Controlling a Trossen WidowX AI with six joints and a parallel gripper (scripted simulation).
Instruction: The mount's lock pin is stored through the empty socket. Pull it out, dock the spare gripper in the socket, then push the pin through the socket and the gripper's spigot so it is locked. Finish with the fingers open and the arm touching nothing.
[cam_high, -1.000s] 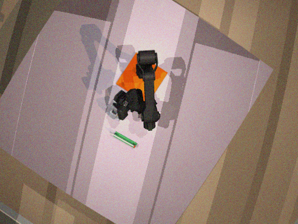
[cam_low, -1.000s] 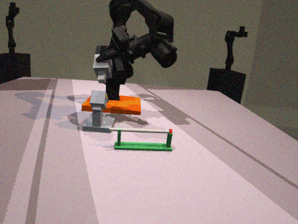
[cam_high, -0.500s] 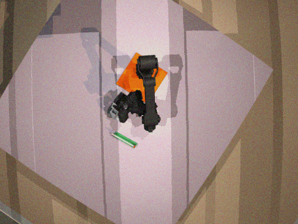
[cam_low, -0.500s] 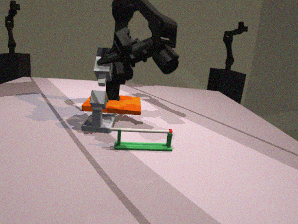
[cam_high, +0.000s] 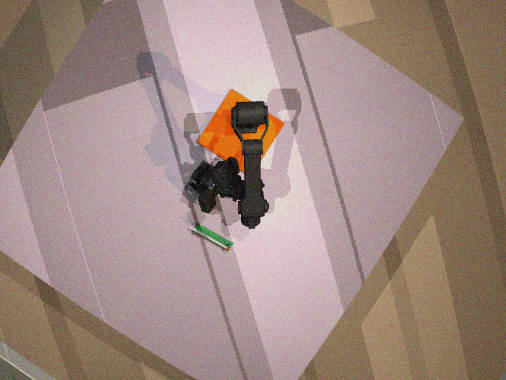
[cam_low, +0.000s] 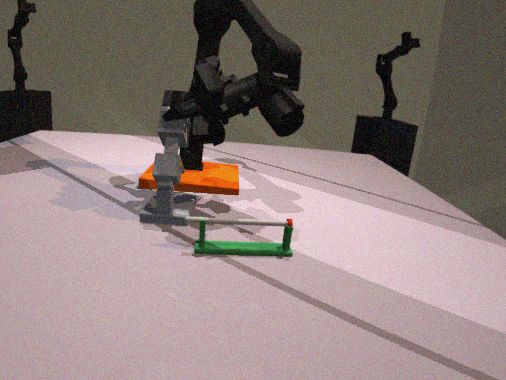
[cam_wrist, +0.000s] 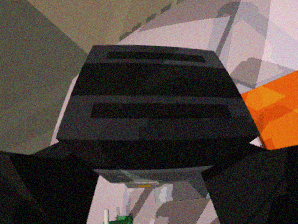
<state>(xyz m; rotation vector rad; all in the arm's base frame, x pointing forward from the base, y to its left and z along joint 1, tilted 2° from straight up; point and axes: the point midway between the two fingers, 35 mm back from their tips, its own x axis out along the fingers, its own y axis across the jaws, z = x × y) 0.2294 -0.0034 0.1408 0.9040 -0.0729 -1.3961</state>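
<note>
The green rack lies 150 mm ahead of my gripper tip, 140 mm to the left of it and 120 mm below it. Round my gripper tip: grey mount 90 mm below, 40 mm ahead, 10 mm to the left; spare gripper 20 mm to the left.
</note>
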